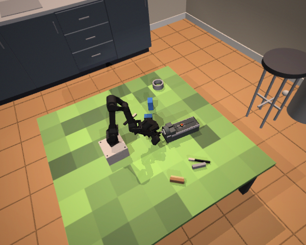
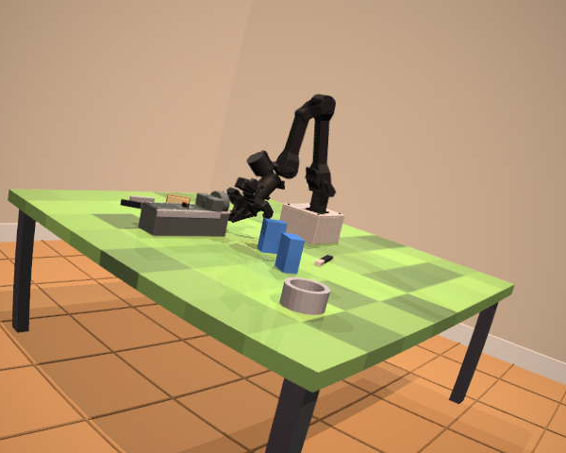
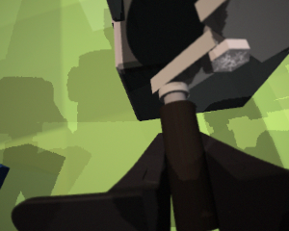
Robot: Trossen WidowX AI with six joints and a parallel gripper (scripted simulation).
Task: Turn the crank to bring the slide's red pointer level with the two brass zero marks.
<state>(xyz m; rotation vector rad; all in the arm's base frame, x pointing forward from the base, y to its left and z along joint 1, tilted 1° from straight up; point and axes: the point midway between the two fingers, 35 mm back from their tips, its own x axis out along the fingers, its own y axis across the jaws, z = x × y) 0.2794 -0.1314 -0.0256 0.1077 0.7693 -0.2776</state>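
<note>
Right now the red pointer is 160 mm ahead of my gripper tip, 70 mm to the right of it and 40 mm above it. From my gripper tip the other things lie so: crank handle (30 mm above, 20 mm behind, 10 mm to the left); then grey bar (350 mm to the right, 40 mm ahead, 30 mm below); then wooden block (320 mm to the right, 130 mm behind, 20 mm below).
</note>
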